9 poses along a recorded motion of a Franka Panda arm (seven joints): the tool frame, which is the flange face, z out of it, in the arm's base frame.
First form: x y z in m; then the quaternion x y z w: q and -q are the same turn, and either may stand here.
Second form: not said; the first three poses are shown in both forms.
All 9 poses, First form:
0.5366 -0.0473 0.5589 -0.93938 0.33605 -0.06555 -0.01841
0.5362 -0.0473 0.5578 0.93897 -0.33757 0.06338 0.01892
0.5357 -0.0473 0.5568 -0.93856 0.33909 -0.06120 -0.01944
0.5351 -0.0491 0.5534 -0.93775 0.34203 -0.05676 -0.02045
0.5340 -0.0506 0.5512 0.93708 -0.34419 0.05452 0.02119
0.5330 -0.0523 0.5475 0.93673 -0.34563 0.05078 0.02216
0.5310 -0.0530 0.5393 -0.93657 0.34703 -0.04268 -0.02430
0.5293 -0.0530 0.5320 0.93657 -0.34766 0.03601 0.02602
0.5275 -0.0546 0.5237 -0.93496 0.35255 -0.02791 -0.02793
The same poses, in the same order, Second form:
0.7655 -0.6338 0.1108 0.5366; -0.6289 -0.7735 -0.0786 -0.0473; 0.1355 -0.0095 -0.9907 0.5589; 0 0 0 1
0.7641 -0.6363 0.1063 0.5362; -0.6315 -0.7714 -0.0783 -0.0473; 0.1318 -0.0073 -0.9912 0.5578; 0 0 0 1
0.7625 -0.6389 0.1017 0.5357; -0.6341 -0.7693 -0.0780 -0.0473; 0.1281 -0.0050 -0.9918 0.5568; 0 0 0 1
0.7596 -0.6438 0.0925 0.5351; -0.6392 -0.7652 -0.0772 -0.0491; 0.1204 -0.0005 -0.9927 0.5534; 0 0 0 1
0.7571 -0.6474 0.0876 0.5340; -0.6428 -0.7622 -0.0772 -0.0506; 0.1168 0.0022 -0.9932 0.5512; 0 0 0 1
0.7559 -0.6498 0.0798 0.5330; -0.6453 -0.7601 -0.0766 -0.0523; 0.1105 0.0064 -0.9939 0.5475; 0 0 0 1
0.7555 -0.6521 0.0631 0.5310; -0.6480 -0.7580 -0.0751 -0.0530; 0.0968 0.0159 -0.9952 0.5393; 0 0 0 1
0.7557 -0.6531 0.0494 0.5293; -0.6493 -0.7569 -0.0738 -0.0530; 0.0855 0.0237 -0.9961 0.5320; 0 0 0 1
0.7499 -0.6608 0.0325 0.5275; -0.6577 -0.7499 -0.0719 -0.0546; 0.0719 0.0325 -0.9969 0.5237; 0 0 0 1

